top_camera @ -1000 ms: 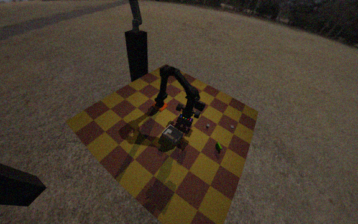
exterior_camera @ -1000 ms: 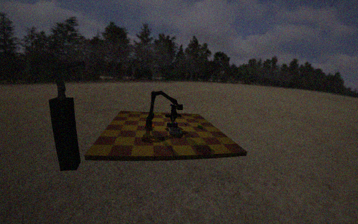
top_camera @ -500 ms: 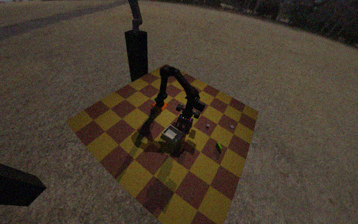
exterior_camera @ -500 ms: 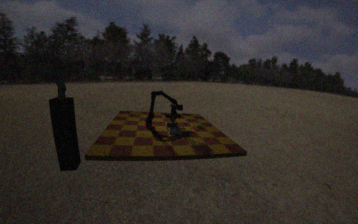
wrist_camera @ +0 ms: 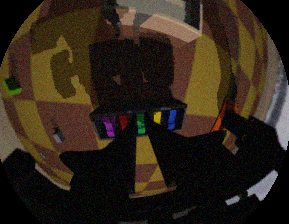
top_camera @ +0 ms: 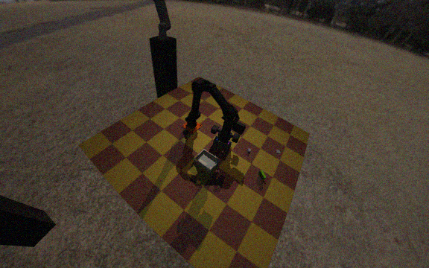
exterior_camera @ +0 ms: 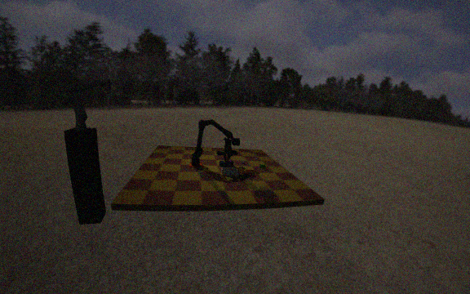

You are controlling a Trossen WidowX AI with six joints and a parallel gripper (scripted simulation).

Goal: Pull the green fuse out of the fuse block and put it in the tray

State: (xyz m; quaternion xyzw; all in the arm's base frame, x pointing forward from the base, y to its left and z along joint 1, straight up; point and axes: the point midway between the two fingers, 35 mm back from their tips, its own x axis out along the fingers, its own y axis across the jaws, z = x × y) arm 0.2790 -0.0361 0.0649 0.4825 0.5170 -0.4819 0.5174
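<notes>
Right now my gripper tip is 10 mm above the green fuse. Also, from my gripper tip: white tray 180 mm to the right, 30 mm below, 30 mm behind.
</notes>
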